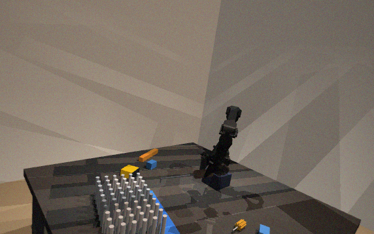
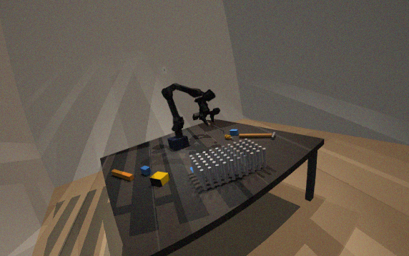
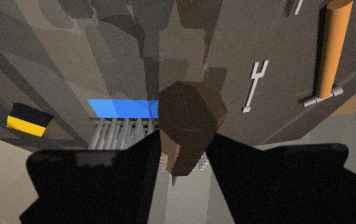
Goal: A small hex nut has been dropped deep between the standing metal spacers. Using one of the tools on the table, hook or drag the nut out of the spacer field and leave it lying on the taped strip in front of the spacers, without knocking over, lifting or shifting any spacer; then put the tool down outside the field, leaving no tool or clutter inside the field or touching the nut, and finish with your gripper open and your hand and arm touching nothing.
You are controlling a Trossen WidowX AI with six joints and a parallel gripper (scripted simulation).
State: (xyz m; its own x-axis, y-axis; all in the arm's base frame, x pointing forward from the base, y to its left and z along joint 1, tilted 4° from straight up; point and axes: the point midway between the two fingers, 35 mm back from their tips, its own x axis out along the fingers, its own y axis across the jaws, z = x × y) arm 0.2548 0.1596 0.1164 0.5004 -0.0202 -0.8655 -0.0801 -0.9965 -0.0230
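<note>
Now: the blue taped strip 180 mm ahead of my gripper tip, 60 mm to the right of it and 180 mm below it. Round my gripper tip: orange-handled tool 110 mm behind, 180 mm to the left, 170 mm below; then yellow block 170 mm ahead, 430 mm to the right, 160 mm below; then forked tool 120 mm ahead, 200 mm to the left, 180 mm below.
</note>
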